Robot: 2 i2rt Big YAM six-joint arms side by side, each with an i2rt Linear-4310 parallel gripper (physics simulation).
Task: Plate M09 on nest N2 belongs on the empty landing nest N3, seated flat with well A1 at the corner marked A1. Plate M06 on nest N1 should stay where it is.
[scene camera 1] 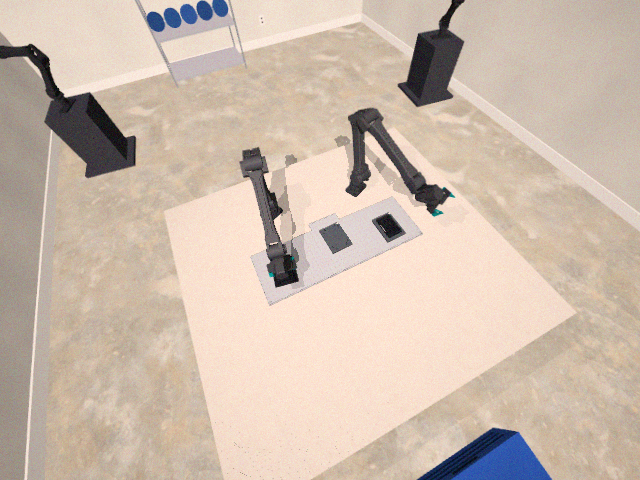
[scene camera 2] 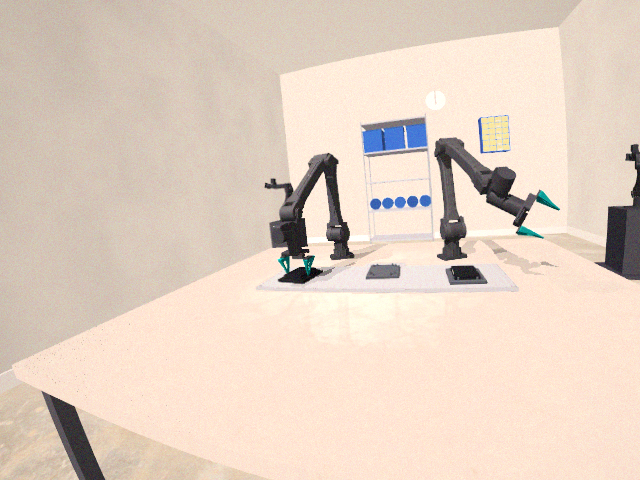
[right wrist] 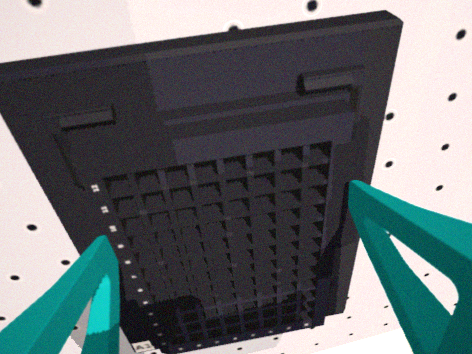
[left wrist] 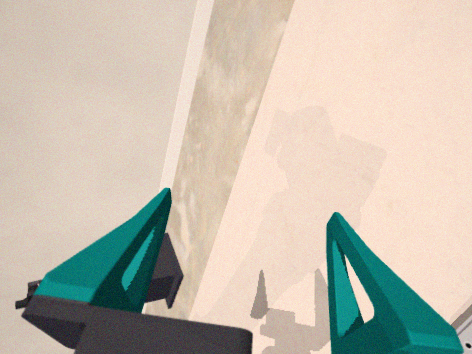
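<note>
A dark well plate (scene camera 1: pixel 285 282) (scene camera 2: pixel 295 279) (right wrist: pixel 220 240) sits flat in the picture's left nest (right wrist: pixel 280 40); an A1 label (right wrist: pixel 143 346) shows by its lower left corner in the right wrist view. My right gripper (scene camera 1: pixel 282 266) (scene camera 2: pixel 297 273) (right wrist: pixel 231 219) is open, pointing down, fingers on either side of that plate. The grey middle nest (scene camera 1: pixel 336 237) (scene camera 2: pixel 383 271) is empty. Another dark plate (scene camera 1: pixel 388 226) (scene camera 2: pixel 464 272) sits in the picture's right nest (scene camera 2: pixel 467 282). Plate and nest numbers are unreadable. My left gripper (scene camera 1: pixel 445 204) (scene camera 2: pixel 550 223) (left wrist: pixel 251 206) is open and empty, above the table's right side.
The three nests stand in a row on a light perforated board (scene camera 1: pixel 361 253) (scene camera 2: pixel 418 281) on the pale table (scene camera 1: pixel 361 330) (scene camera 2: pixel 310 382). A small light tab (scene camera 1: pixel 324 221) projects from the board's far edge behind the middle nest. Both arm bases stand behind the board.
</note>
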